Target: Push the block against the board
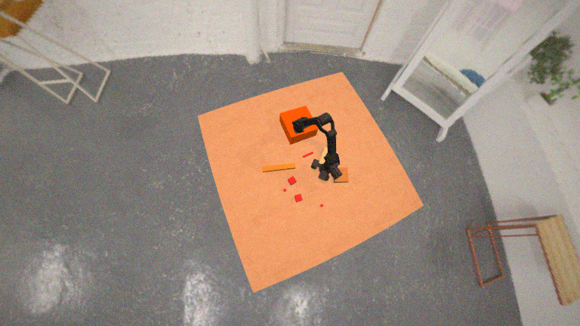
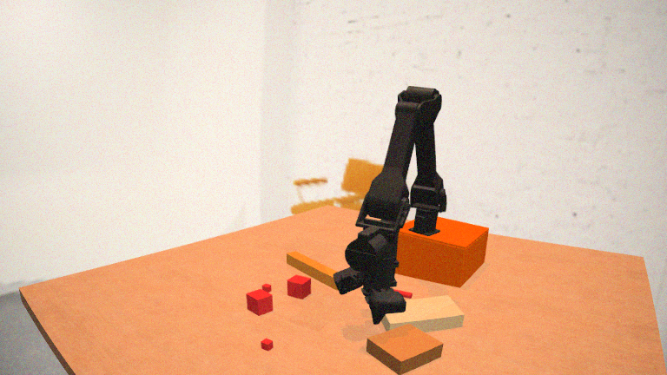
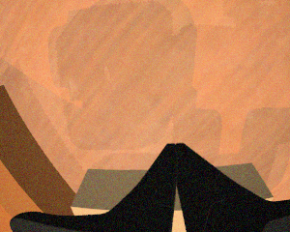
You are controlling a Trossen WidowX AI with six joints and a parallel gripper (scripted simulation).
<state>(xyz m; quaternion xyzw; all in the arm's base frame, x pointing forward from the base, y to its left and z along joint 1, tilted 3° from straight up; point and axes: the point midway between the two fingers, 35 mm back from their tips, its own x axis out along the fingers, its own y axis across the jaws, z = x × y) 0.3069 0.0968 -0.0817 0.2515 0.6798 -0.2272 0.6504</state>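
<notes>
The board lies 7 cm behind my gripper tip, 6 cm to the left of it and 1 cm above it. Also, from my gripper tip: long orange bar: 11 cm behind, 28 cm to the right, 1 cm above; then square block: 6 cm ahead, 11 cm to the left, 1 cm above; then thin red stick: 15 cm behind, 6 cm to the right.
</notes>
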